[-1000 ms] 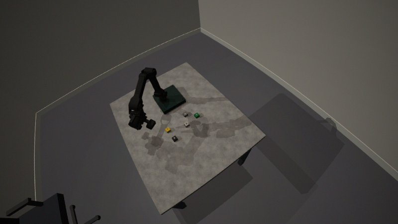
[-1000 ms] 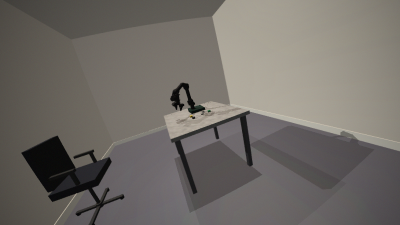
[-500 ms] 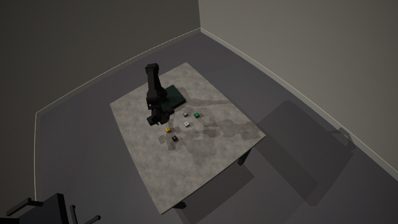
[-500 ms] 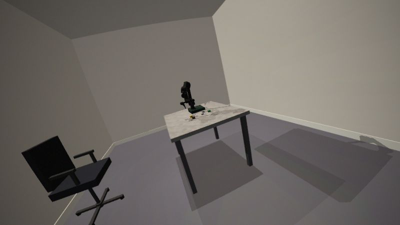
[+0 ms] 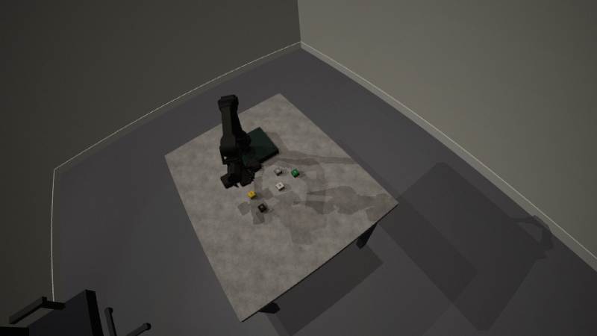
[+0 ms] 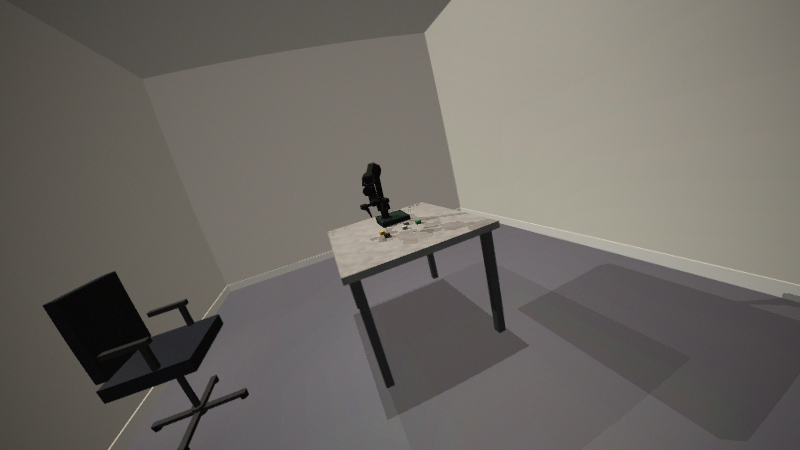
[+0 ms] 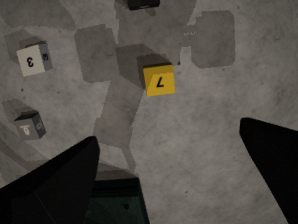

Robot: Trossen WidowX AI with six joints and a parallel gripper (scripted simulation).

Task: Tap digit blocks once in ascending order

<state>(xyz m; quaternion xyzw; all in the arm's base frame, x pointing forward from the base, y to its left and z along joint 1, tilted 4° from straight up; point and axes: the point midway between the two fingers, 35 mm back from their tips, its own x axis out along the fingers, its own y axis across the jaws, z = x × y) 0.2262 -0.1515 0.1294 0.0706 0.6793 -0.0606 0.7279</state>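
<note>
Now: the green block 80 mm ahead of my gripper tip, 240 mm to the left of it and 120 mm below it. Also, from my gripper tip: yellow block 10 mm ahead, 120 mm below; white block 80 mm ahead, 130 mm to the left, 120 mm below; black block 100 mm ahead, 10 mm to the right, 120 mm below.
</note>
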